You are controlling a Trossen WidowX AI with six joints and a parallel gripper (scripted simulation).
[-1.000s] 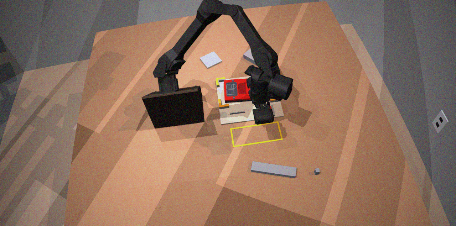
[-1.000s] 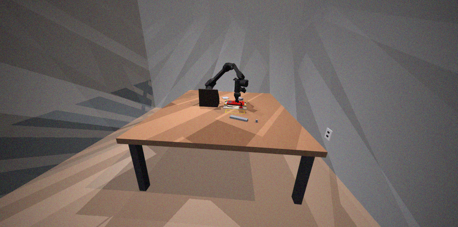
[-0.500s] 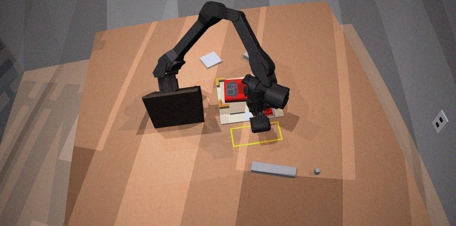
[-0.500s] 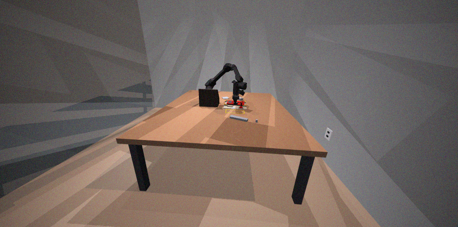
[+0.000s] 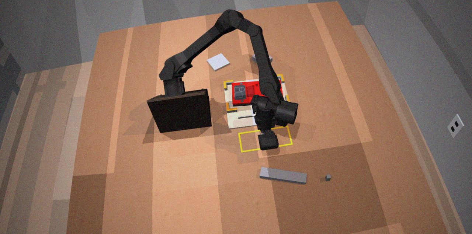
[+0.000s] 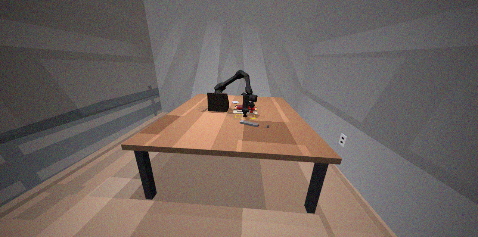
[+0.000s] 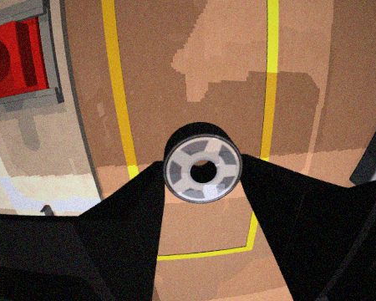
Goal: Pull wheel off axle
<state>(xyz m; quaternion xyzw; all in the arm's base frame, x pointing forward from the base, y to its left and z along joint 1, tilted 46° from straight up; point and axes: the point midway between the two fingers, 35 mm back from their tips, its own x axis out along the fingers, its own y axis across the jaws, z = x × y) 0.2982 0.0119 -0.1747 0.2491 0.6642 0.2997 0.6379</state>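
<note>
Right now the wheel is right at my gripper tip. Round my gripper tip: small grey cube (200 mm ahead, 190 mm to the right); then long grey bar (50 mm ahead, 160 mm to the right); then dark upright axle (60 mm ahead, 100 mm to the left, 30 mm above).
</note>
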